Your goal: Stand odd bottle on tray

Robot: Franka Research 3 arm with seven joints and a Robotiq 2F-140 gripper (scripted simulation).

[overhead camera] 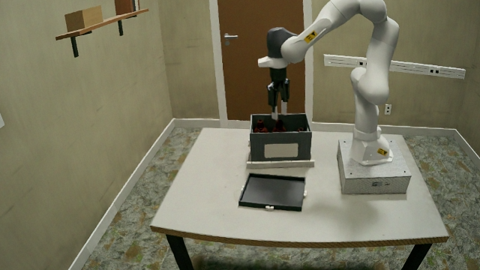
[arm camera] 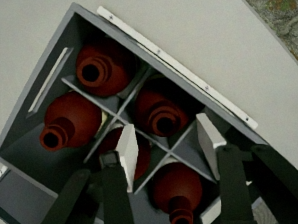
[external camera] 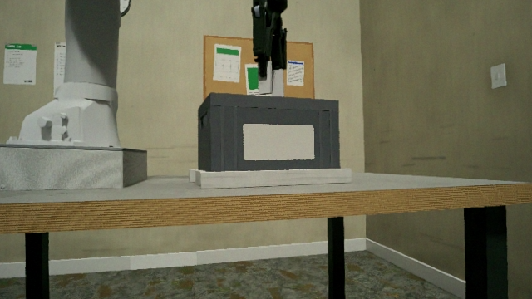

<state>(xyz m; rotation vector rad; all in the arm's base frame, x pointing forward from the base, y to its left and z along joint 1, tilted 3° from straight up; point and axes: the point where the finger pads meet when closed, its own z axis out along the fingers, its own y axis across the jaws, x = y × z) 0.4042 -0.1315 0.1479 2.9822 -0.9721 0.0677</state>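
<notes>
My gripper is now 10 mm past the dark grey crate, 40 mm to the right of it and 130 mm above it. Round my hand: dark tray: 20 mm behind, 330 mm to the left, 200 mm below.
</notes>
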